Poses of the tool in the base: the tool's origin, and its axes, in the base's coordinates. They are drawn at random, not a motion.
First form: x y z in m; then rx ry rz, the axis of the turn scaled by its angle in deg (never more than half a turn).
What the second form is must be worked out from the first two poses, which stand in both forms.
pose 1, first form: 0.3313, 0.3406, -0.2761, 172.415, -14.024, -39.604
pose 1, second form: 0.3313, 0.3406, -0.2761, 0.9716, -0.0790, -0.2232, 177.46
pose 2, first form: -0.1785, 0.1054, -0.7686, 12.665, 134.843, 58.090
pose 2, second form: -0.1785, 0.1054, -0.7686, 0.0859, 0.9150, 0.3942, 147.37
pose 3, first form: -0.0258, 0.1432, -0.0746, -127.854, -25.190, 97.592
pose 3, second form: -0.0258, 0.1432, -0.0746, -0.7853, -0.1547, 0.5994, 162.80
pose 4, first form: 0.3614, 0.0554, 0.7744, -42.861, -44.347, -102.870
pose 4, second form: 0.3614, 0.0554, 0.7744, -0.3573, -0.3697, -0.8577, 119.94
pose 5, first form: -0.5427, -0.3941, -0.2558, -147.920, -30.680, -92.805
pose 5, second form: -0.5427, -0.3941, -0.2558, -0.8343, -0.1730, -0.5234, 177.30
